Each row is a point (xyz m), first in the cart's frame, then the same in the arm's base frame.
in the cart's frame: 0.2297 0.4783 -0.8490
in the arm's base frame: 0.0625 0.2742 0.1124
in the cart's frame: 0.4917 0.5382 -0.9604
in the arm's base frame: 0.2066 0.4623 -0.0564
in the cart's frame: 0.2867 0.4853 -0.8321
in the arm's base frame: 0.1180 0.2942 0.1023
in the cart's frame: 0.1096 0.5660 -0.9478
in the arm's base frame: -0.0995 0.3434 0.1412
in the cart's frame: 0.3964 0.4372 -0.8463
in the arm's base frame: 0.2033 0.2983 0.0171
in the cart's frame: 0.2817 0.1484 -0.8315
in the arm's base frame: 0.1433 0.0057 -0.0699
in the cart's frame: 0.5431 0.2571 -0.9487
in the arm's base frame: 0.2794 0.2373 -0.2173
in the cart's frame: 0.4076 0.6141 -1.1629
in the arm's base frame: 0.0153 0.5742 -0.1251
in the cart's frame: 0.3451 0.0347 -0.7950
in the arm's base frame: 0.2256 -0.0821 -0.1314
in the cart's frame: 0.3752 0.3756 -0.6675
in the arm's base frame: 0.2941 0.1698 0.1241
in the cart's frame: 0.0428 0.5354 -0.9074
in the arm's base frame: -0.1281 0.2778 0.1849
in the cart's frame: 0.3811 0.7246 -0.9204
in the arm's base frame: 0.1236 0.5656 0.1197
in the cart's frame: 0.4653 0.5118 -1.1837
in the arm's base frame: 0.0592 0.5160 -0.2196
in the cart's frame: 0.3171 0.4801 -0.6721
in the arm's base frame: 0.2351 0.2394 0.2015
